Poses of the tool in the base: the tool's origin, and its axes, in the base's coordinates. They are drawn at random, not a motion.
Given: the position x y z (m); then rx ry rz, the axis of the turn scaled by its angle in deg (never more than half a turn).
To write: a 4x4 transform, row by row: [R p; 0 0 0 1], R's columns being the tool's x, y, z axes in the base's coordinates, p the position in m. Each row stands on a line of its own. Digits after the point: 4 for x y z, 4 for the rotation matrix.
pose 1, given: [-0.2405, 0.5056, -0.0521, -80.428, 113.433, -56.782]
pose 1, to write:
-0.3322, -0.5674, 0.7534, -0.2405
-0.9432, 0.1975, -0.2671, 0.5056
0.0028, -0.7994, -0.6008, -0.0521
0, 0, 0, 1

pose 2, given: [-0.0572, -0.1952, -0.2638, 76.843, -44.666, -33.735]
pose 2, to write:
0.6227, -0.0598, -0.7802, -0.0572
-0.7668, 0.1519, -0.6237, -0.1952
0.1558, 0.9866, 0.0487, -0.2638
0, 0, 0, 1

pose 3, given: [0.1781, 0.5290, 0.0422, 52.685, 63.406, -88.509]
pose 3, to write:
-0.2270, 0.9733, -0.0331, 0.1781
-0.2818, -0.0982, -0.9544, 0.5290
-0.9322, -0.2074, 0.2965, 0.0422
0, 0, 0, 1

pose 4, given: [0.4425, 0.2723, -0.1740, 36.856, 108.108, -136.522]
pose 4, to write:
-0.9137, 0.2782, -0.2963, 0.4425
0.2247, -0.2619, -0.9386, 0.2723
-0.3387, -0.9241, 0.1768, -0.1740
0, 0, 0, 1

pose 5, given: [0.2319, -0.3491, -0.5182, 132.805, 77.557, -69.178]
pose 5, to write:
0.2478, 0.7981, -0.5492, 0.2319
0.6364, -0.5615, -0.5288, -0.3491
-0.7304, -0.2184, -0.6471, -0.5182
0, 0, 0, 1

